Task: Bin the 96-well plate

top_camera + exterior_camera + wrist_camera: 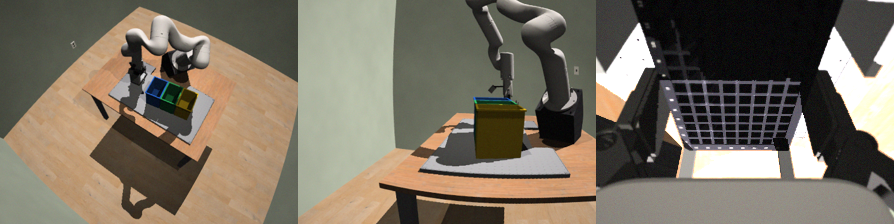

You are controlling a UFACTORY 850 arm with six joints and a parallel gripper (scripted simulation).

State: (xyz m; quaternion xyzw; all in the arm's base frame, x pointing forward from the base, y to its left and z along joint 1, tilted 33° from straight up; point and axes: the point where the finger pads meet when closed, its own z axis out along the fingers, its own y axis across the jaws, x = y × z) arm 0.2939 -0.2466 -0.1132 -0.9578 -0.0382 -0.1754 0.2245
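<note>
Now: hand 4 cm short of the green bin, 39 cm to the right of it and 3 cm above it. From my hand the other things lie so: 96-well plate 1 cm below; blue bin 7 cm ahead, 26 cm to the left, 3 cm below; yellow bin 2 cm ahead, 52 cm to the left, 3 cm below.
</note>
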